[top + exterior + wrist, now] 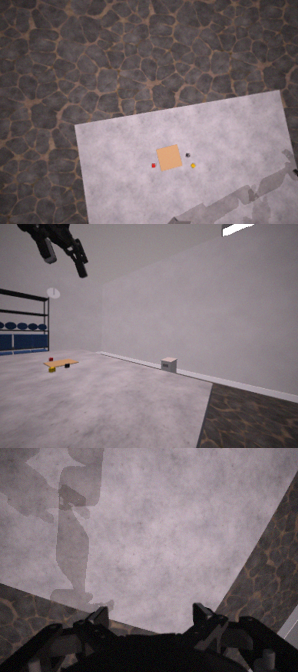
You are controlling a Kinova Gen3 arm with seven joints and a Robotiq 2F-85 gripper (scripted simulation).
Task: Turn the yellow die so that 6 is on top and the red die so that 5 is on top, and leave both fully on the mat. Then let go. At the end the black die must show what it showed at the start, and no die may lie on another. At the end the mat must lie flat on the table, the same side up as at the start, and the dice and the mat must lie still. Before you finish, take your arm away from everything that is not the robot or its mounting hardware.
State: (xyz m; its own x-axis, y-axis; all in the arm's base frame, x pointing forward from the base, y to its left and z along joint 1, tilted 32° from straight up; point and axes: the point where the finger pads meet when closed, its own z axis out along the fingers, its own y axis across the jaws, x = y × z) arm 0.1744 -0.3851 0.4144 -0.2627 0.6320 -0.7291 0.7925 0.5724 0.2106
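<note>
Now: hand 41 cm to the right of the black die, 35 cm above it and 16 cm short of it. The rest, counted from my hand: tan mat 53 cm to the left, 36 cm below, 17 cm ahead; then yellow die 39 cm to the left, 35 cm below, 8 cm ahead; then red die 64 cm to the left, 35 cm below, 15 cm ahead.
</note>
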